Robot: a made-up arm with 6 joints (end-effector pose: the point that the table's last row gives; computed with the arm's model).
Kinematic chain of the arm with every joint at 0, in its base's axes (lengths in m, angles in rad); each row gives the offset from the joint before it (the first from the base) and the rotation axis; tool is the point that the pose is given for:
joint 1: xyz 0 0 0.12 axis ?
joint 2: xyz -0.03 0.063 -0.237 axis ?
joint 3: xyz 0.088 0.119 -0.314 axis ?
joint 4: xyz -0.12 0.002 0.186 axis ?
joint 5: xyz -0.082 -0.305 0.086 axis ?
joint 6: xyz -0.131 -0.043 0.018 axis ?
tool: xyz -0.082 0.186 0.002
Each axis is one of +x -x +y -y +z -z.
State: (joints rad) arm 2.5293 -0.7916 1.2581 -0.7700 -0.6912 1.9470
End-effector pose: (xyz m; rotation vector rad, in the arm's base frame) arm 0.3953 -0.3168 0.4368 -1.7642 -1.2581 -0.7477
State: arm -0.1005 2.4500 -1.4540 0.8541 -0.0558 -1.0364
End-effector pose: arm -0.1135 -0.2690 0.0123 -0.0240 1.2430 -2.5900
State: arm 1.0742 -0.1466 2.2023 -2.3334 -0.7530 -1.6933
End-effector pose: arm 0.4172 0.1066 -0.4382 1.3951 1.3347 -2.1104
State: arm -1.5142 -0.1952 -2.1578 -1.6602 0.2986 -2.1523
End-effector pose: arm -0.7053 0.0699 -0.0878 0.7499 1.0640 -1.5354
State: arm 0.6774 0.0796 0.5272 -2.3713 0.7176 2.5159
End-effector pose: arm 0.2201 0.1893 -0.0994 -1.9055 -0.0231 -0.9486
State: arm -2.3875 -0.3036 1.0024 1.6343 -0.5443 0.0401
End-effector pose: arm -0.0339 0.3576 0.9157 -0.4546 0.8905 -1.6295
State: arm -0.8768 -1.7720 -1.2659 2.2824 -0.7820 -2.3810
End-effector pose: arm -0.5207 0.3560 0.2720 -0.1909 -2.1289 0.4891
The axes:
joint 1: -y
joint 2: -z
joint 3: -y
joint 4: -z
joint 5: -x
joint 6: +y

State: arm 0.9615 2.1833 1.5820 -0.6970 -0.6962 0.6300
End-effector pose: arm 0.5805 0.4679 -0.3334 -0.0972 -0.8228 -1.4347
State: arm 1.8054 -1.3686 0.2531 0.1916 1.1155 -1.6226
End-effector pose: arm 0.5120 -0.2700 0.2809 0.9756 1.6831 -0.9433
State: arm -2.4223 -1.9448 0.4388 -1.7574 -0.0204 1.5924
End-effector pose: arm -0.1321 0.0839 0.2405 1.0478 -0.4171 2.2627
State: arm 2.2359 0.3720 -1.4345 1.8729 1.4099 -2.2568
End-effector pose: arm -0.0359 0.3539 0.4134 -1.2587 -1.0693 -0.4533
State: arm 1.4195 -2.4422 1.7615 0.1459 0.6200 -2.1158
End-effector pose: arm 0.8865 0.1213 -0.0039 -1.8579 0.9632 -0.6032
